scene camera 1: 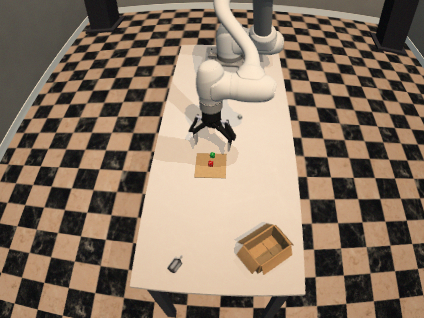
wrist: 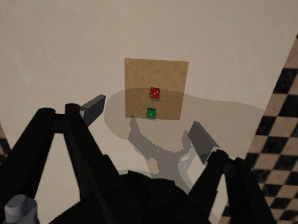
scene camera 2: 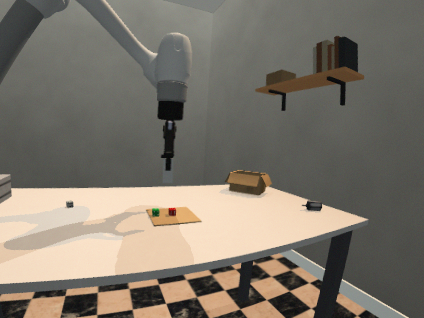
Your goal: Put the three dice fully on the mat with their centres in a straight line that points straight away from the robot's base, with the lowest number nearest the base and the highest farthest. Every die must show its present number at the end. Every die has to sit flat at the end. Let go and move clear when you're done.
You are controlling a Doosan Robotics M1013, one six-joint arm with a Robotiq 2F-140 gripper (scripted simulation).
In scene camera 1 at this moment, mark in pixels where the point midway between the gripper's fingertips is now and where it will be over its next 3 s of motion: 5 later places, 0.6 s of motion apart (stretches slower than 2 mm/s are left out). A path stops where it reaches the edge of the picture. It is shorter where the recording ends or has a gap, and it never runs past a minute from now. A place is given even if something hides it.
My gripper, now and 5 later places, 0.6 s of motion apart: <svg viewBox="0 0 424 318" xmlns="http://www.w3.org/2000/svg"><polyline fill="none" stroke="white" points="212,145 223,132 232,120 237,109 240,104 240,107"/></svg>
